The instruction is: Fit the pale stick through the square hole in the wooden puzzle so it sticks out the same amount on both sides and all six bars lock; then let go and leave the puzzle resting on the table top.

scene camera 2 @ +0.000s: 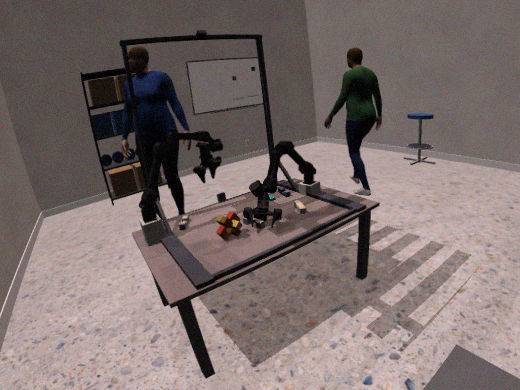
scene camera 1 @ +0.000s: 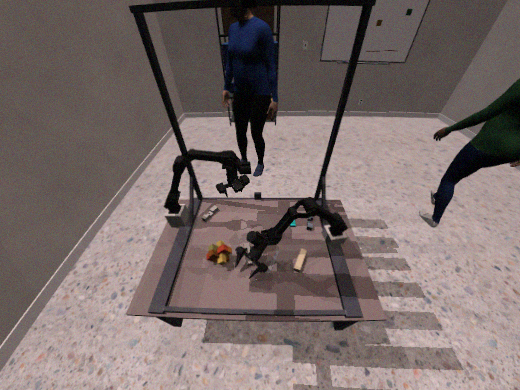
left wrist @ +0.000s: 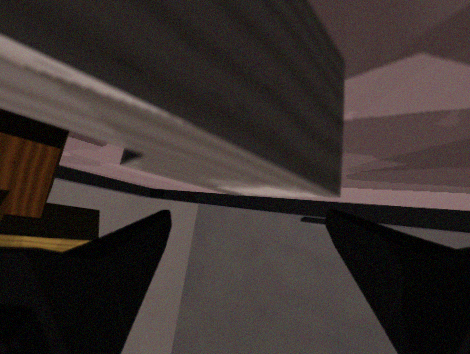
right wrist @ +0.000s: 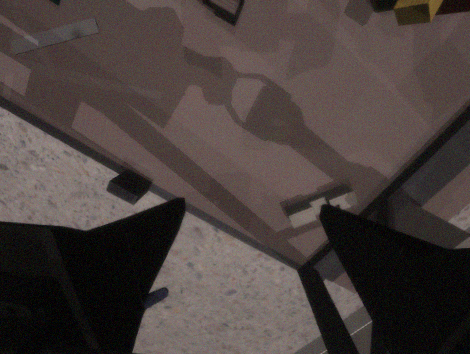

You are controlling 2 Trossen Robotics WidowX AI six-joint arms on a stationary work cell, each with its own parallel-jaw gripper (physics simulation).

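Places are measured from the left arm's base along level axes (x ahead, y left, z up), in centimetres.
Pixels of known places: left gripper, between the fingertips: [scene camera 2: 262, 227] [scene camera 1: 242, 272] [left wrist: 249, 217]; right gripper, between the fingertips: [scene camera 2: 208, 180] [scene camera 1: 234, 194] [right wrist: 252, 207]; left arm's base, origin of its link: [scene camera 2: 309, 182] [scene camera 1: 335, 231]; right arm's base, origin of its link: [scene camera 2: 149, 219] [scene camera 1: 175, 209].
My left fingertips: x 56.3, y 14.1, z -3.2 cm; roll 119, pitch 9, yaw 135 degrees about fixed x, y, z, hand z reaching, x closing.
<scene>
Ahead of a thing's pixels: the offset from my left fingertips to its middle. "pt": to the spot under its first point.
The pale stick {dx -32.0, dy -2.8, dz -2.0 cm} [scene camera 1: 300, 260] [scene camera 2: 299, 206] lies on the table top, right of the left gripper. The wooden puzzle {dx +11.2, dy -9.8, dz +2.5 cm} [scene camera 1: 219, 253] [scene camera 2: 229, 225] [left wrist: 27, 172], a cluster of red, orange, yellow and olive bars, rests on the table left of the left gripper; a corner of the puzzle {pt dx +10.4, dy -17.7, dz +3.9 cm} [right wrist: 416, 12] shows in the right wrist view. Its square hole cannot be made out. My left gripper [scene camera 1: 244, 272] [scene camera 2: 260, 225] [left wrist: 249, 217] is open, low over the table between them. My right gripper [scene camera 1: 232, 191] [scene camera 2: 208, 180] [right wrist: 252, 207] is open and empty, high near the far edge.
A grey notched bar {pt dx -6.0, dy -7.9, dz -0.9 cm} [left wrist: 225, 95] is very close to the left wrist camera. A light notched bar {dx +18.3, dy -44.8, dz -2.0 cm} [scene camera 1: 210, 213] [scene camera 2: 184, 221] [right wrist: 302, 216] lies near the far left corner. A teal piece {dx -35.0, dy -29.0, dz -2.9 cm} [scene camera 1: 293, 224] [scene camera 2: 271, 197] and a dark piece {dx -46.5, dy -27.6, dz -2.0 cm} [scene camera 1: 310, 223] [scene camera 2: 284, 191] lie near the left arm's base.
</scene>
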